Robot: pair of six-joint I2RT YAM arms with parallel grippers.
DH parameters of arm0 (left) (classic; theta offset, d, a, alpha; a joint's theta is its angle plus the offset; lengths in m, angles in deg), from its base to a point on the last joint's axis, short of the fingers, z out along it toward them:
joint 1: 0 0.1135 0.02 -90
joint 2: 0 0 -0.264 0
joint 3: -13.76 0 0.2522 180
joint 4: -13.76 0 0.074 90
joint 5: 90 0 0 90
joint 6: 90 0.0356 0 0
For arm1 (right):
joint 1: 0 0.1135 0.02 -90
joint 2: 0 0 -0.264 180
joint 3: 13.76 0 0.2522 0
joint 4: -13.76 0 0.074 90
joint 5: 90 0 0 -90
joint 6: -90 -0.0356 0 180
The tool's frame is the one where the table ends.
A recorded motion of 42 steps. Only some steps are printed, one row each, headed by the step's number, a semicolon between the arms.
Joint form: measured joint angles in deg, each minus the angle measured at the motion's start. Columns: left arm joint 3, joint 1, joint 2, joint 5, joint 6, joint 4; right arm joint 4, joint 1, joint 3, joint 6, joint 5, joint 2.
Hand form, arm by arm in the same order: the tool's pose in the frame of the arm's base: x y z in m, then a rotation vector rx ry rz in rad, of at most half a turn. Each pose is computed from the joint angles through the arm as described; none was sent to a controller.
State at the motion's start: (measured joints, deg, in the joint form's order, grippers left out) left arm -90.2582 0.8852 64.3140 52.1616 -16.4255 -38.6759; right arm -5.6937 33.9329 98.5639 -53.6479 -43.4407 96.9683
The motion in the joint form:
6: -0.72 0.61 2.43 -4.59 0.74 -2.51; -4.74 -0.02 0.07 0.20 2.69 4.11
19: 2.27 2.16 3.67 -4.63 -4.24 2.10; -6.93 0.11 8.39 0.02 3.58 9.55
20: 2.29 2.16 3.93 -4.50 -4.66 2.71; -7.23 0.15 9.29 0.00 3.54 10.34
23: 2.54 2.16 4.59 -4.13 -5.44 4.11; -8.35 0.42 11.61 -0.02 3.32 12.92
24: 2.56 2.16 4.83 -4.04 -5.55 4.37; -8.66 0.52 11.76 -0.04 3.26 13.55
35: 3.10 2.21 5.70 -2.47 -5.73 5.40; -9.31 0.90 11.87 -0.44 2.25 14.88
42: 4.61 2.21 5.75 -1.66 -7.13 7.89; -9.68 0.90 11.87 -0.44 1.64 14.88
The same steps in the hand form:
6: 0.2089 -0.0208 0.4827 0.3083 1.8448 -0.9403; 0.3326 0.2516 0.3996 -0.2457 2.0837 1.6480
19: 0.2257 -0.0143 0.4705 0.2065 1.8633 -0.9785; 0.3507 0.2644 0.4071 -0.2366 2.0703 1.6410
20: 0.2276 -0.0142 0.4704 0.2043 1.8599 -0.9837; 0.3532 0.2665 0.4061 -0.2361 2.0744 1.6415
23: 0.2327 -0.0141 0.4690 0.2010 1.8554 -0.9962; 0.3609 0.2744 0.3989 -0.2333 2.1025 1.6428
24: 0.2343 -0.0141 0.4685 0.2004 1.8558 -0.9989; 0.3627 0.2767 0.3945 -0.2294 2.1183 1.6419
35: 0.2405 -0.0142 0.4642 0.2141 1.8597 -1.0274; 0.3653 0.2827 0.3840 -0.2298 2.1612 1.6572
42: 0.2442 -0.0143 0.4599 0.2110 1.8511 -1.0515; 0.3647 0.2827 0.3834 -0.2361 2.1697 1.6647

